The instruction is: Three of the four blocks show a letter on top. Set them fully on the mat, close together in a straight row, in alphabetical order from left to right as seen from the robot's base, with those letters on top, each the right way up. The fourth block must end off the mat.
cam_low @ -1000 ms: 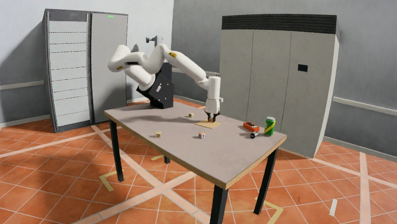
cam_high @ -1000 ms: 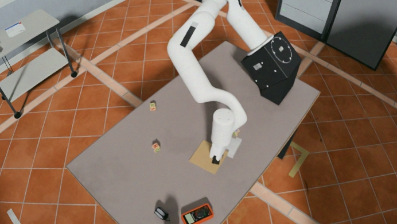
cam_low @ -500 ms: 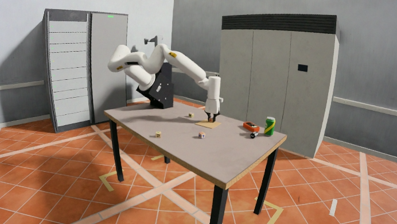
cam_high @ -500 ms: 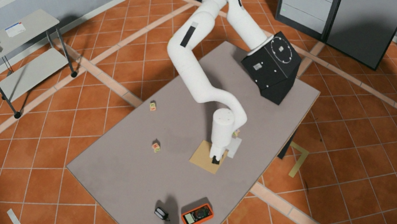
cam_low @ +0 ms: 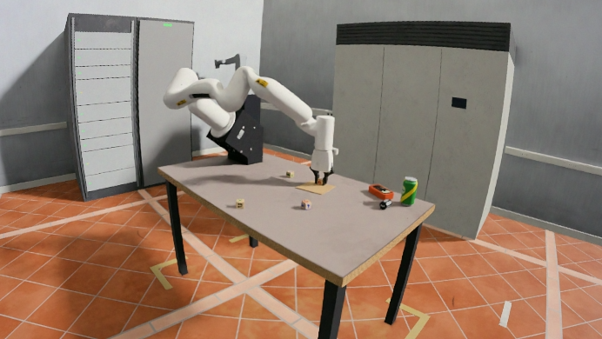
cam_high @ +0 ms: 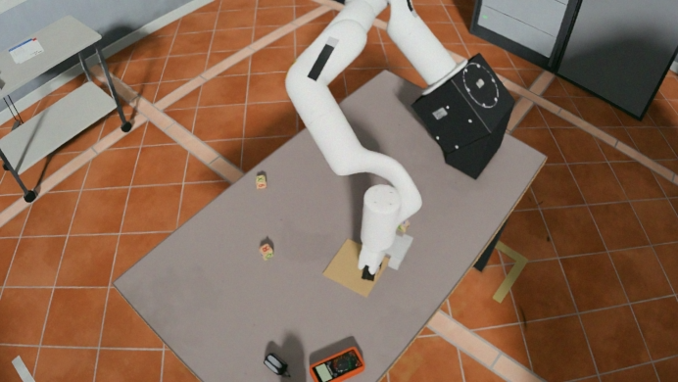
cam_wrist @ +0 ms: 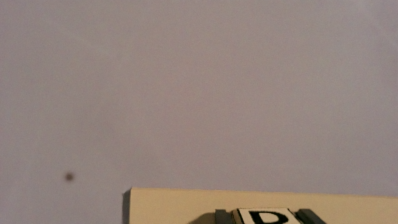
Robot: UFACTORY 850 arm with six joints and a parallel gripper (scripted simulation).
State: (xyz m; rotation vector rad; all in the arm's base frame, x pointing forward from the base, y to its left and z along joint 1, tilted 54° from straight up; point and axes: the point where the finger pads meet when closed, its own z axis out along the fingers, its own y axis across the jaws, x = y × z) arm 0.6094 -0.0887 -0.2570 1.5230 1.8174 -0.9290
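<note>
Right now my hand is 50 mm to the left of the tan mat, 20 mm above it and 10 mm short of it. Round my hand: green can 430 mm ahead, 80 mm to the left, 40 mm above; then orange multimeter 290 mm ahead, 100 mm to the left, 10 mm below; then small black device 370 mm ahead, 20 mm to the right, 10 mm below.
</note>
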